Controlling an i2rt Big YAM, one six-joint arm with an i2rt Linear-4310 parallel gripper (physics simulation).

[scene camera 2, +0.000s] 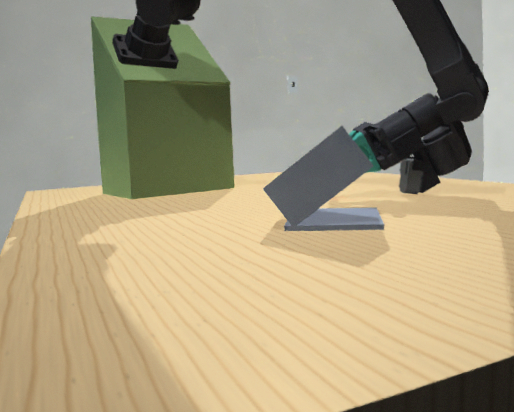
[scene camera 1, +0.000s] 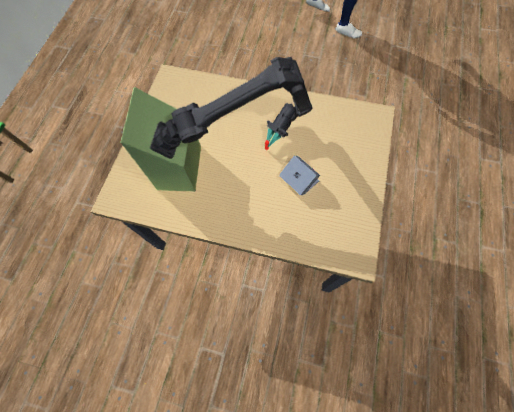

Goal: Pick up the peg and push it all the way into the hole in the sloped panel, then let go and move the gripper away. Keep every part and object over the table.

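Places are measured from the arm's base along level axes (x right, y ahead, z up), in centimetres.
Pixels of known places: gripper, fingertip midpoint: [scene camera 1: 266,146]; arm's base, link origin: [scene camera 2: 144,54] [scene camera 1: 164,141].
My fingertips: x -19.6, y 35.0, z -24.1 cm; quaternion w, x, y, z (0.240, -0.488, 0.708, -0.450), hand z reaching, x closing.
Observation:
Ahead of a thing's pixels: the offset from my fingertips to its middle. "spot": to the spot under its first point. Level surfaces: height alone.
The red peg @(dz +0.5, dx -0.2, dy +0.1 cm) [scene camera 1: 267,146] is held at the fingertips of my gripper [scene camera 1: 268,142], which is shut on it. Peg and gripper are beyond the sloped panel as scene camera 2 sees it, up and to the left of the panel in scene camera 1, and apart from it there. The grey-blue sloped panel @(dz +1.2, dx +12.5, dy +16.9 cm) [scene camera 1: 306,183] [scene camera 2: 317,175] stands tilted on its flat base plate @(spot: dz -3.8, dx +13.1, dy +21.8 cm) [scene camera 2: 345,221], with a dark hole [scene camera 1: 297,175] in its face. In scene camera 2 the panel hides the peg and fingertips; part of the teal fingers shows beside its upper edge. The peg's height above the table is unclear.
A large green block [scene camera 1: 172,170] [scene camera 2: 177,140] with a sloped top carries the arm's base at the left of the wooden table @(dz -4.3 cm) [scene camera 1: 240,210] [scene camera 2: 225,300]. The arm arches over the table's far side. Shadows lie across the table. A person's feet show on the floor beyond it.

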